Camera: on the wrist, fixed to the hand. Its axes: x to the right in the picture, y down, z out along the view.
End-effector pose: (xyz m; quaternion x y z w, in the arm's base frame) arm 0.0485 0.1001 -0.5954 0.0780 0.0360 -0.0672 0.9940
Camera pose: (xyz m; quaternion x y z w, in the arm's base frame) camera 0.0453 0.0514 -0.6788 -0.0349 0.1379 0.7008 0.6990
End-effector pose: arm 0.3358 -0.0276 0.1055 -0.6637 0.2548 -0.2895 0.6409
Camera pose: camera 0.2877 -0.0841 0.1674 -0.2767 0.7922 0.2032 0.5044
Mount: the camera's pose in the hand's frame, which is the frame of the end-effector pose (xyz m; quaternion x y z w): 0.0099 -0.0606 -0.0746 -0.1237 0.1642 0.7316 0.6500
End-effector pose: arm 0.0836 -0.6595 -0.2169 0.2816 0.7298 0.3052 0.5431
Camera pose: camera 0.0043 -0.7023 -0.2519 0.5997 0.3198 0.7322 0.0447
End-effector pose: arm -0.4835 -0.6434 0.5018 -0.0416 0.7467 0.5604 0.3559
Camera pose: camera -0.4991 -0.7270 0.4560 -0.3832 -0.5049 -0.7102 0.3064
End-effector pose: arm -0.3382 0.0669 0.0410 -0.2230 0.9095 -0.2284 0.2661
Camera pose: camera -0.3722 0.0356 0.1258 0.5251 0.8263 0.1221 0.1631
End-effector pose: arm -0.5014 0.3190 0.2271 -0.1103 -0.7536 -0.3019 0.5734
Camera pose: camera -0.4761 0.2258 0.2284 -0.6444 -0.2776 0.1119 0.7037
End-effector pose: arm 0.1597 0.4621 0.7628 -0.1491 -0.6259 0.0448 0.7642
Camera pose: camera 0.2270 0.3941 0.7765 -0.6567 -0.1778 0.4863 0.5483
